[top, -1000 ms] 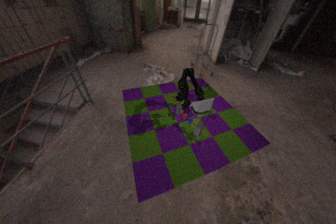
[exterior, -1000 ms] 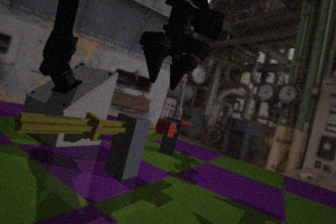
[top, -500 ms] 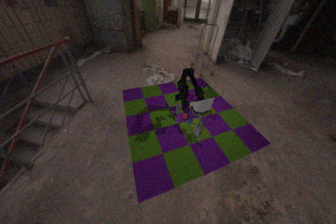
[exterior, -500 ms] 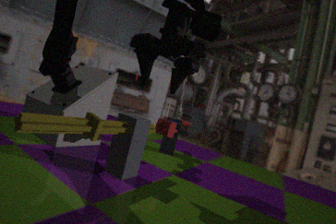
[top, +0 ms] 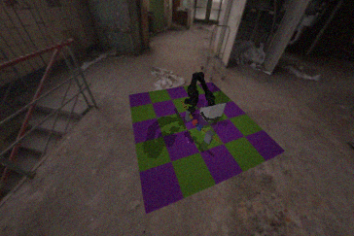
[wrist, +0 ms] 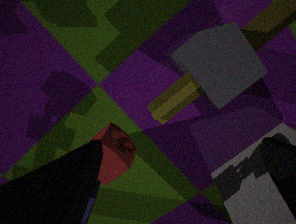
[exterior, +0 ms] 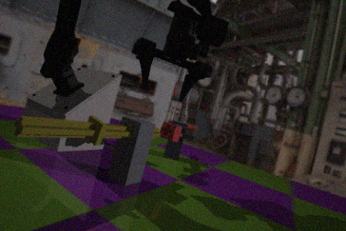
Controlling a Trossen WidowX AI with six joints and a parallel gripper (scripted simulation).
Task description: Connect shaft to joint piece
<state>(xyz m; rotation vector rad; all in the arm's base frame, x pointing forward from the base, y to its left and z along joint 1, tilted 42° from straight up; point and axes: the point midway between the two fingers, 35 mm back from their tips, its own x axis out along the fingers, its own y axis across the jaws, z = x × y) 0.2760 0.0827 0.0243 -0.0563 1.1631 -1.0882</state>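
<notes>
Now: the red square joint piece 9 cm to the left of my gripper tip and 8 cm below it.
</notes>
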